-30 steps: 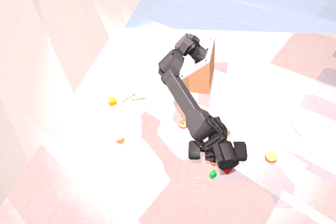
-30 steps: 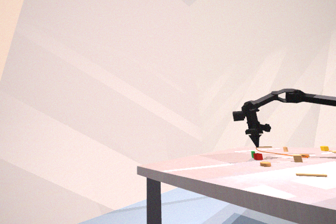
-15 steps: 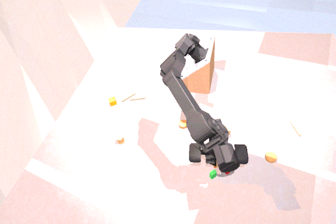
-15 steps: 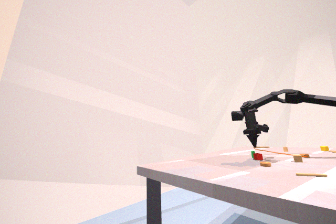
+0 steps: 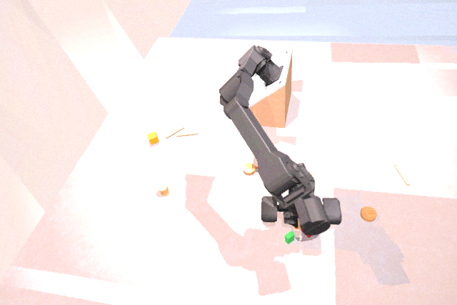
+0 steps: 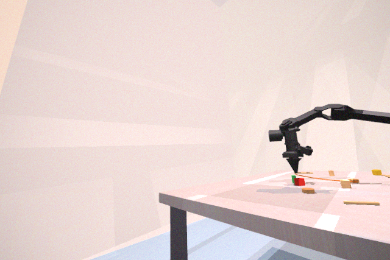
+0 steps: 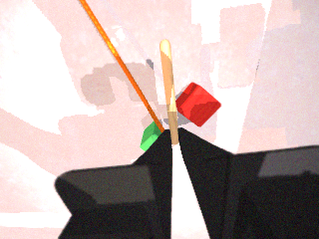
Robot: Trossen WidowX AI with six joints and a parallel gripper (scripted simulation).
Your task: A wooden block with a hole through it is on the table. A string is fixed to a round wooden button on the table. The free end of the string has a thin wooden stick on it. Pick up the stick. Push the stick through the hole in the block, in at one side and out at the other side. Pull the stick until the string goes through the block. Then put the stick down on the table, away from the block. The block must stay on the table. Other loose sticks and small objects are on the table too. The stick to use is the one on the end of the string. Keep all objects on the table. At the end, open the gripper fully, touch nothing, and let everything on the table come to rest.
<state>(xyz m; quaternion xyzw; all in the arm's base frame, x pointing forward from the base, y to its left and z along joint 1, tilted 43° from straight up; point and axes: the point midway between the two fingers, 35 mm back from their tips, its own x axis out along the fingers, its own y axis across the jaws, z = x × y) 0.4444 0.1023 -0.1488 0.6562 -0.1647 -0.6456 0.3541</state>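
Now: the red cube 4 cm below my gripper tip, 2 cm to the left of it and 2 cm behind it. The rest, counted from my gripper tip: round disc (17 cm to the left, 11 cm behind, 4 cm below); then wooden block (18 cm behind, 4 cm below, 1 cm to the right); then green block (3 cm below, 2 cm to the right, 2 cm ahead).
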